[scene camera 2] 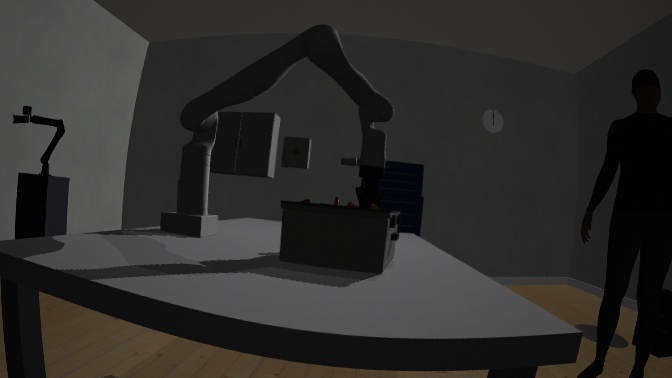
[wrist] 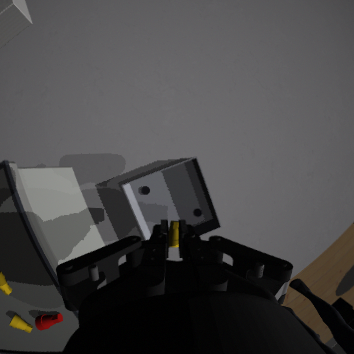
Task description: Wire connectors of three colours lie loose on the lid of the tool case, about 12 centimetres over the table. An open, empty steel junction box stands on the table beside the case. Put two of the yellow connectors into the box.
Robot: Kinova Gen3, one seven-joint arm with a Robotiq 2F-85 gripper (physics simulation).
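Places are measured from the arm's base along level axes (x ahead, y left, z up), in millimetres.
Pixels of known places: gripper, fingertip midpoint: (wrist: 172,228); arm's base, link origin: (scene camera 2: 192,214).
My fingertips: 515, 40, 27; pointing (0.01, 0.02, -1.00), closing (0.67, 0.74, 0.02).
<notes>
For each thing: its top centre in the pictures, then the offset to it from my fingertips, as dx, dy, dz. "pt": a spot on its surface instead.
- yellow connector, top centre: (wrist: 173,236) +3, -2, +14
- junction box, surface spot: (wrist: 214,207) pt +31, +49, -45
- red connector, top centre: (wrist: 44,327) -16, -156, +54
- tool case, top centre: (scene camera 2: 351,206) -95, -247, +42
My gripper (wrist: 172,228) is shut on a yellow connector (wrist: 174,233), held between the fingertips. In the wrist view they show over the near edge of the junction box (wrist: 214,207), an open steel box whose visible floor has two dark round holes and no connector on it; its near part is hidden by the fingers. Two more yellow connectors (wrist: 21,323) (wrist: 4,285) and a red connector (wrist: 49,321) lie on the case lid at the lower left. In the scene view the gripper (scene camera 2: 369,206) is low behind the tool case (scene camera 2: 332,237), its fingertips hidden; the junction box does not show there.
The tool case (wrist: 47,200) stands left of the junction box in the wrist view, its raised lid edge close to the gripper's left side. Small orange pieces (scene camera 2: 336,201) show on the lid in the scene view. The robot's base (scene camera 2: 189,224) stands at the table's far left. A person (scene camera 2: 642,175) stands at the right.
</notes>
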